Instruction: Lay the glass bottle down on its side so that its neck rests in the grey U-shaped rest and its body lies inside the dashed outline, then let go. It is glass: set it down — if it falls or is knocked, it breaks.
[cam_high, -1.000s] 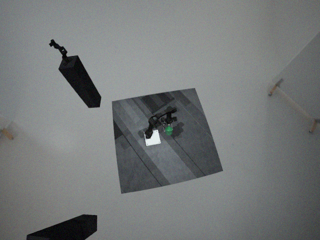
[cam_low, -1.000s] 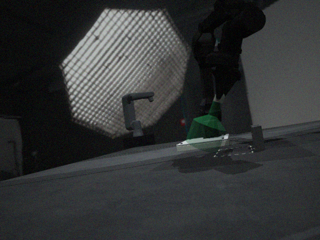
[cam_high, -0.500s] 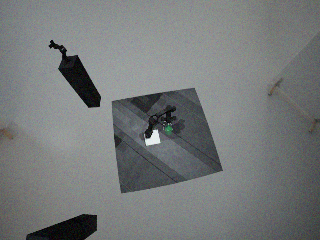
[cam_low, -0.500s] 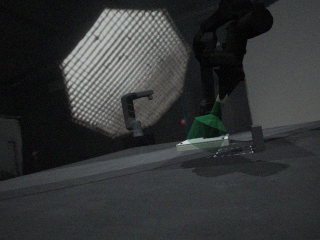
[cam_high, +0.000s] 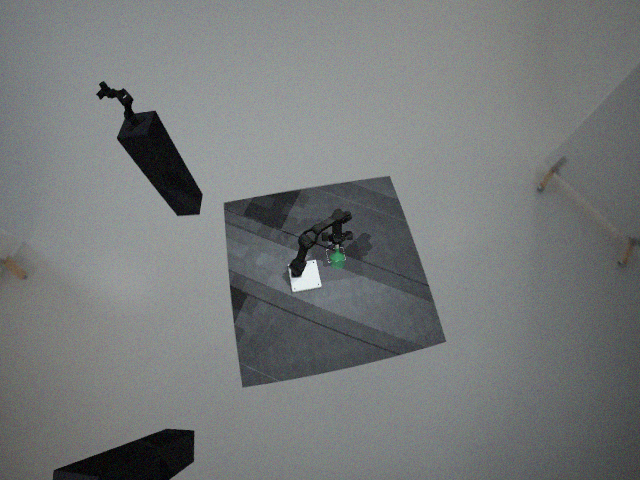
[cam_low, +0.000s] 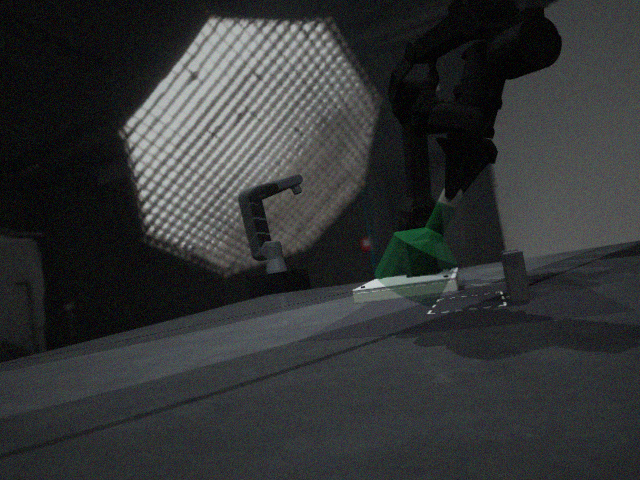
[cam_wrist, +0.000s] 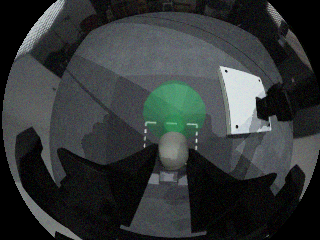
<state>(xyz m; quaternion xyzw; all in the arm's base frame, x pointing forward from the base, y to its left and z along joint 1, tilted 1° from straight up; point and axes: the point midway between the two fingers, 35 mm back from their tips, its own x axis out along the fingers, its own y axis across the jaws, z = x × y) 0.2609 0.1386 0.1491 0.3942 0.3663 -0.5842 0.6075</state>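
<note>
The green glass bottle lies 3 cm to the right of my gripper tip and 4 cm below it.
</note>
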